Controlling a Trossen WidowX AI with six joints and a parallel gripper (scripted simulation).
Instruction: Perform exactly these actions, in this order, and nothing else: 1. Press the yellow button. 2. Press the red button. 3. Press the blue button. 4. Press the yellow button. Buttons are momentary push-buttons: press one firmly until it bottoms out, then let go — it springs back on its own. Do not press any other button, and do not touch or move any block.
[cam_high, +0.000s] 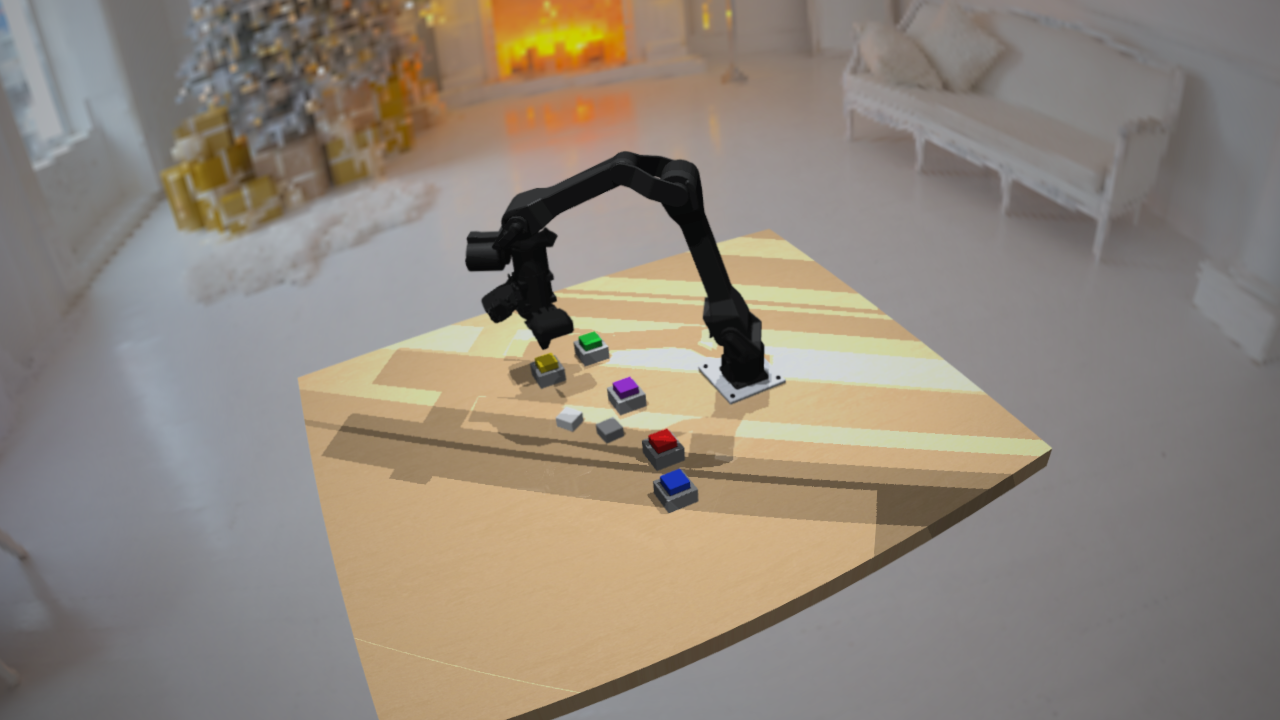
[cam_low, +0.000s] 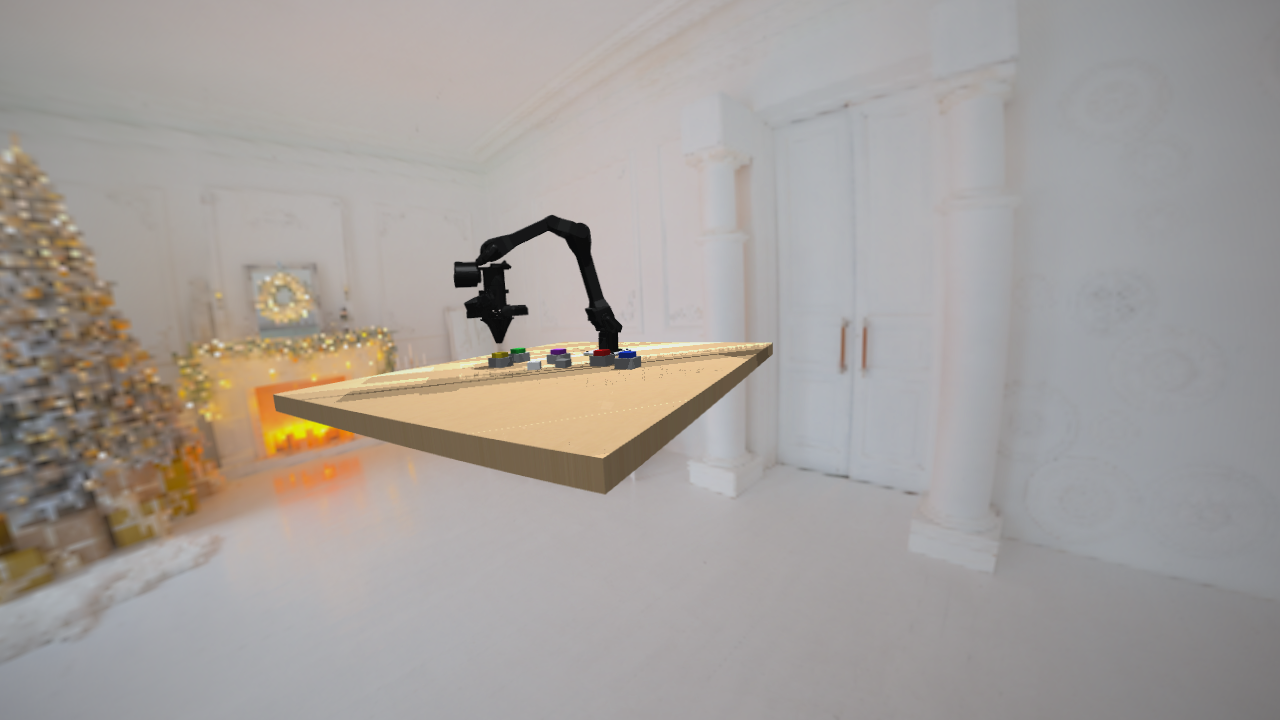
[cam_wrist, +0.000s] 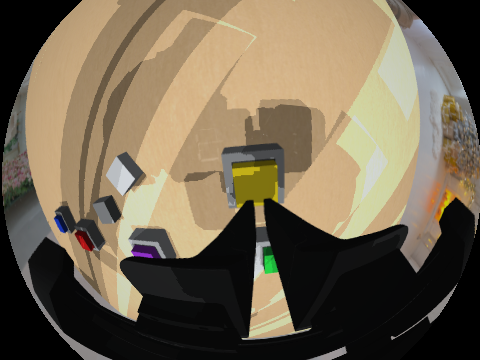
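The yellow button is 3 cm below my gripper tip. Round my gripper tip: green button 9 cm behind, 3 cm to the right, 3 cm below; white block 1 cm ahead, 14 cm to the left, 5 cm below; purple button 10 cm behind, 13 cm to the left, 3 cm below.
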